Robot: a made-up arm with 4 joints. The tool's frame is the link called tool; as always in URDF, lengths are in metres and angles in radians.
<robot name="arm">
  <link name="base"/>
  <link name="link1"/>
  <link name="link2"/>
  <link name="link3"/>
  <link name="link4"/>
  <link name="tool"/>
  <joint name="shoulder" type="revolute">
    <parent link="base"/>
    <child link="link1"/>
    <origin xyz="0 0 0.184" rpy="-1.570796 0 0"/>
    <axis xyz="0 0 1"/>
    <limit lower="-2.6" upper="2.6" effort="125" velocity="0.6"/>
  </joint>
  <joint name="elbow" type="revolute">
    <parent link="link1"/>
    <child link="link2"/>
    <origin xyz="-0.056 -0.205 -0.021" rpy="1.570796 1.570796 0"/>
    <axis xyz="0 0 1"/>
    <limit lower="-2.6" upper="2.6" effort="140" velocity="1"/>
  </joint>
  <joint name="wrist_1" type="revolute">
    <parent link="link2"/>
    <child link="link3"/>
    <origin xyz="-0.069 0.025 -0.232" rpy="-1.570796 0 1.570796"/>
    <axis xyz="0 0 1"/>
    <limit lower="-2.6" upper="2.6" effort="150" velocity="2.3"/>
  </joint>
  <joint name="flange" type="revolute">
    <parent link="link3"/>
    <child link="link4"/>
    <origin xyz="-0.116 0.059 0.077" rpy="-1.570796 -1.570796 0"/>
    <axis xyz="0 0 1"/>
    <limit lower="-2.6" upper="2.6" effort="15" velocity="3"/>
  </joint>
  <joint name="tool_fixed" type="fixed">
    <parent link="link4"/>
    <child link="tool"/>
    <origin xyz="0.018 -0.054 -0.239" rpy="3.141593 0 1.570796"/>
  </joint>
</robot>
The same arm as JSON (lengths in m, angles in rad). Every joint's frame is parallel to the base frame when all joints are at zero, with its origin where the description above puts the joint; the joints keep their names.
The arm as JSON. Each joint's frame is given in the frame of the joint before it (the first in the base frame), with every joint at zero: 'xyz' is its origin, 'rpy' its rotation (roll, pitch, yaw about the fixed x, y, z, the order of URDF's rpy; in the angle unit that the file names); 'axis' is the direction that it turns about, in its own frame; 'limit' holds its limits. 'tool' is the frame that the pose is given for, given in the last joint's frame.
{
  "units": {
    "length": "m",
    "angle": "rad"
  },
  "joints": [
    {
      "name": "shoulder",
      "type": "revolute",
      "origin": {
        "xyz": [
          0.0,
          0.0,
          0.184
        ],
        "rpy": [
          0.0,
          0.0,
          0.0
        ]
      },
      "axis": [
        0.0,
        1.0,
        0.0
      ],
      "limit": {
        "lower": -2.6,
        "upper": 2.6
      }
    },
    {
      "name": "elbow",
      "type": "revolute",
      "origin": {
        "xyz": [
          -0.056,
          -0.021,
          0.205
        ],
        "rpy": [
          0.0,
          0.0,
          0.0
        ]
      },
      "axis": [
        0.0,
        0.0,
        1.0
      ],
      "limit": {
        "lower": -2.6,
        "upper": 2.6
      }
    },
    {
      "name": "wrist_1",
      "type": "revolute",
      "origin": {
        "xyz": [
          0.025,
          0.069,
          -0.232
        ],
        "rpy": [
          0.0,
          0.0,
          0.0
        ]
      },
      "axis": [
        0.0,
        1.0,
        0.0
      ],
      "limit": {
        "lower": -2.6,
        "upper": 2.6
      }
    },
    {
      "name": "flange",
      "type": "revolute",
      "origin": {
        "xyz": [
          -0.116,
          0.077,
          -0.059
        ],
        "rpy": [
          0.0,
          0.0,
          0.0
        ]
      },
      "axis": [
        0.0,
        0.0,
        -1.0
      ],
      "limit": {
        "lower": -2.6,
        "upper": 2.6
      }
    }
  ],
  "tool": {
    "origin": {
      "xyz": [
        -0.054,
        0.018,
        0.239
      ],
      "rpy": [
        0.0,
        0.0,
        0.0
      ]
    }
  }
}

